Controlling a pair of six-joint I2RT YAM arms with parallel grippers.
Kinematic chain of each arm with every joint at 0, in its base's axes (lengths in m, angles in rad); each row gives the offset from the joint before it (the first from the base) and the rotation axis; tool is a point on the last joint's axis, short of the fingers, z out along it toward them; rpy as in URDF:
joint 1: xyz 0 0 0.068 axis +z
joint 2: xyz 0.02 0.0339 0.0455 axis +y
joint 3: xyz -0.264 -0.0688 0 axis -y
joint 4: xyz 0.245 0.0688 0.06 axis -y
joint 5: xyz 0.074 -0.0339 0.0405 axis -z
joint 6: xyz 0.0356 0 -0.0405 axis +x
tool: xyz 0 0 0 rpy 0 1.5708 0
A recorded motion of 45 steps. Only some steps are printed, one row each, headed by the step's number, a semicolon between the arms.
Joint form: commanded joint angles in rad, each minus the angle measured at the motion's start. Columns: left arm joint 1, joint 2, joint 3, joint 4, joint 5, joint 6; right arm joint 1, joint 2, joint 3, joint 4, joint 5, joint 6.
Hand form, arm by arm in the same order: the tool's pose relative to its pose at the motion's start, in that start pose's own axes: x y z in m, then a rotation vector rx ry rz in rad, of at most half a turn. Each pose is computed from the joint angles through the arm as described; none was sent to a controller.
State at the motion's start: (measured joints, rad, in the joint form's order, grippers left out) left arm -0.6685 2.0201 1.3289 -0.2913 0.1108 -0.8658; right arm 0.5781 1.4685 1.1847 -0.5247 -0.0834 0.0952
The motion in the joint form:
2: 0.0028 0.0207 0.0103 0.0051 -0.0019 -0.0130; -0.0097 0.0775 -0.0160 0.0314 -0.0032 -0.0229
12: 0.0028 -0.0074 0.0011 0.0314 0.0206 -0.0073; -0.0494 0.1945 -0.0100 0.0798 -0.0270 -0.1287
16: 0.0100 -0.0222 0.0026 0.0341 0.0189 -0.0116; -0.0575 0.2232 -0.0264 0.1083 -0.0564 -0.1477
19: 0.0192 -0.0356 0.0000 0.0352 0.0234 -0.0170; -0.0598 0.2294 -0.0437 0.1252 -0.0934 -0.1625
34: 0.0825 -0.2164 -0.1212 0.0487 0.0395 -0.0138; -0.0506 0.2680 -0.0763 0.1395 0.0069 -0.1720
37: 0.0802 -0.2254 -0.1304 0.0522 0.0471 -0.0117; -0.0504 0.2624 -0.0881 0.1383 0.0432 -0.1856
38: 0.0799 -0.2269 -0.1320 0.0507 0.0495 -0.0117; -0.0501 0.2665 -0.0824 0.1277 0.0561 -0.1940
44: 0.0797 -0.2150 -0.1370 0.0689 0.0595 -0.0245; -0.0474 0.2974 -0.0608 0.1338 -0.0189 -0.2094
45: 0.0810 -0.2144 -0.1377 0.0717 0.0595 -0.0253; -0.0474 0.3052 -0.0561 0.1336 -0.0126 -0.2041
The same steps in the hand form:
2: -0.0014 0.0013 0.0059 -0.0061 0.0006 -0.0159; 0.0083 -0.0063 0.0281 0.0084 0.0608 -0.0104
12: -0.0035 -0.0039 -0.0030 0.0427 -0.0112 -0.0048; 0.0150 -0.0235 0.0642 0.0086 0.1202 -0.0789
16: -0.0077 -0.0050 -0.0089 0.0539 -0.0282 -0.0126; 0.0214 -0.0270 0.0752 -0.0167 0.1359 -0.0877
19: -0.0112 -0.0042 -0.0138 0.0632 -0.0370 -0.0238; 0.0262 -0.0273 0.0791 -0.0532 0.1414 -0.0972
34: -0.0188 0.0148 -0.0637 0.1085 -0.1057 -0.0597; 0.0420 -0.0303 0.0942 0.0398 0.2006 -0.1151
37: -0.0168 0.0148 -0.0652 0.1166 -0.1011 -0.0547; 0.0451 -0.0316 0.0935 0.0744 0.2093 -0.1318
38: -0.0163 0.0149 -0.0655 0.1171 -0.0981 -0.0546; 0.0450 -0.0320 0.0939 0.0860 0.2190 -0.1410
44: -0.0157 0.0160 -0.0608 0.1253 -0.0905 -0.0662; 0.0428 -0.0291 0.1016 0.0078 0.2201 -0.1501
45: -0.0161 0.0163 -0.0606 0.1260 -0.0921 -0.0678; 0.0427 -0.0296 0.1035 0.0146 0.2236 -0.1451

